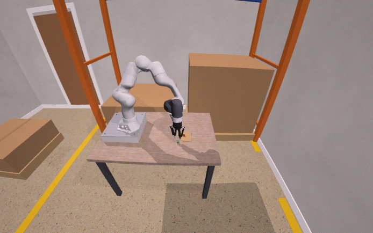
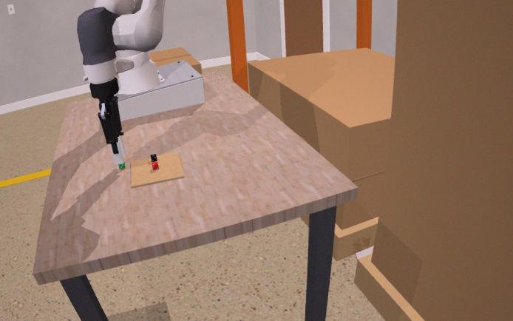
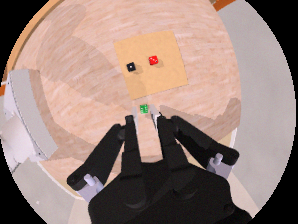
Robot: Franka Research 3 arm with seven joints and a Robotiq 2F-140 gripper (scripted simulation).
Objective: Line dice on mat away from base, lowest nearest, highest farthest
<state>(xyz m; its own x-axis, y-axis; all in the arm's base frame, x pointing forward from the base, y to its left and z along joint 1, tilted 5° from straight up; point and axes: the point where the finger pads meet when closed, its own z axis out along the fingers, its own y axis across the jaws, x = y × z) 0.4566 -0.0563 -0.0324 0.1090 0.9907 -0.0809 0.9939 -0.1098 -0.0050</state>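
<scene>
The green die lies 5 cm below my hand. Round my hand: tan mat (10 cm to the left, 5 cm below, 4 cm ahead); red die (10 cm to the left, 4 cm below, 4 cm ahead); black die (10 cm to the left, 4 cm below).
</scene>
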